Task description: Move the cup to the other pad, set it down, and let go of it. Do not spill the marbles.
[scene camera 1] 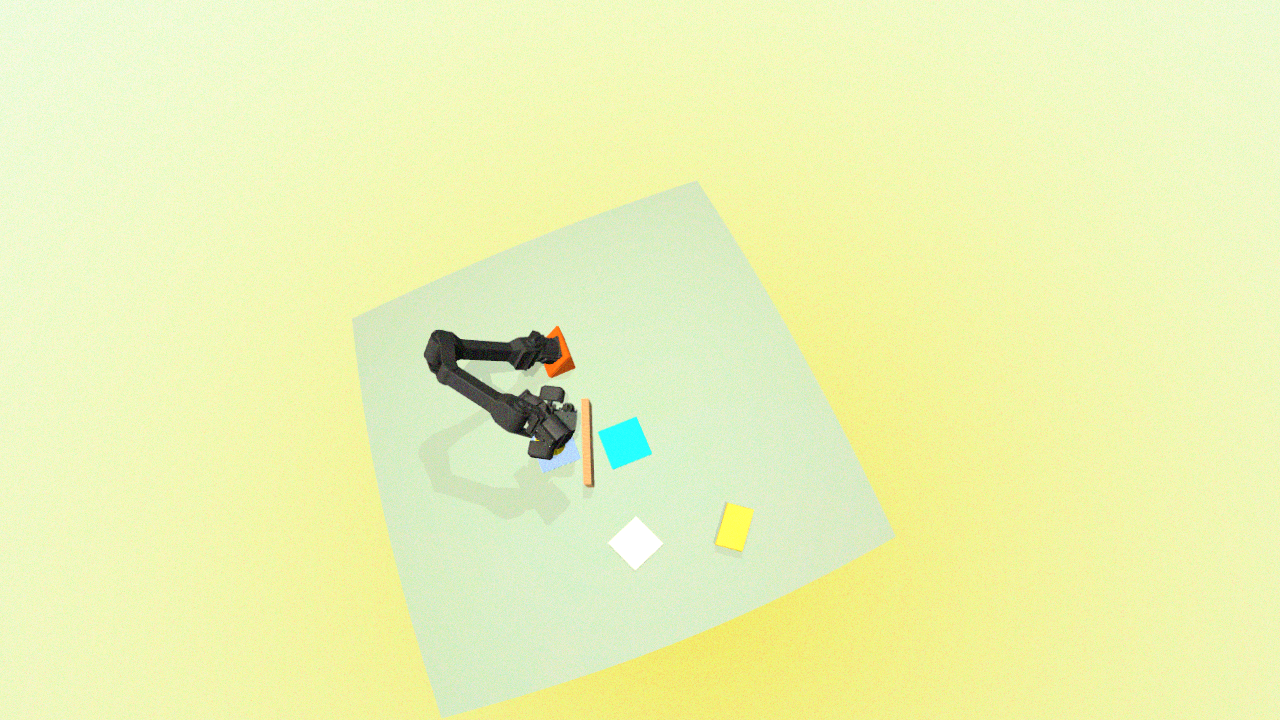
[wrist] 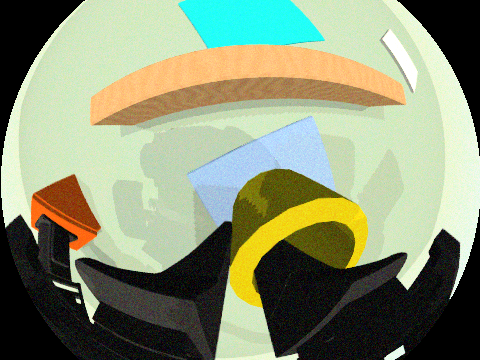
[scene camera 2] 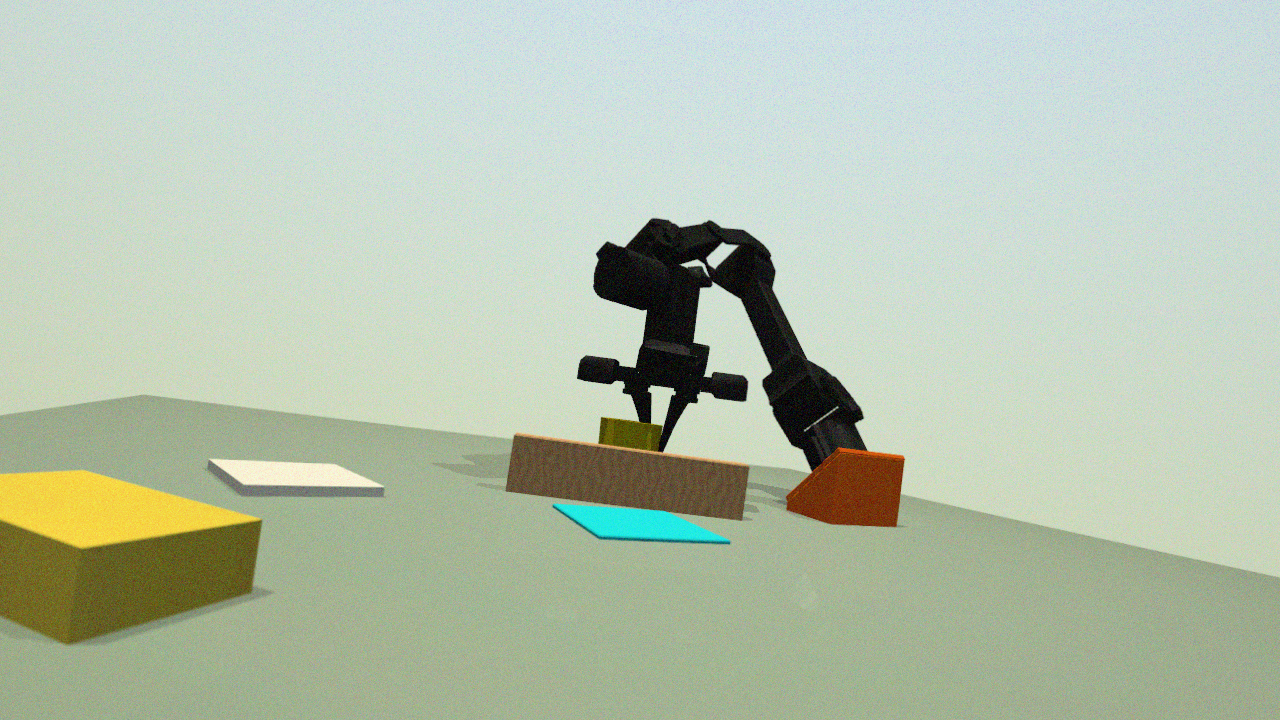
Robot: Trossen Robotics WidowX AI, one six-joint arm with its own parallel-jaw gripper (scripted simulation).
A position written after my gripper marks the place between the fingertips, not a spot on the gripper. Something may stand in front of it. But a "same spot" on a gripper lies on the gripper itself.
My gripper shows in scene camera 1 (554,430), in the wrist view and in scene camera 2. A yellow block shows in scene camera 1 (736,520) and in scene camera 2 (94,555); in the wrist view it is out of frame. The same spot on a low wooden wall: (scene camera 2: 543,466) is (scene camera 1: 592,473). One and the same spot on my gripper: (wrist: 305,302) is (scene camera 2: 649,399).
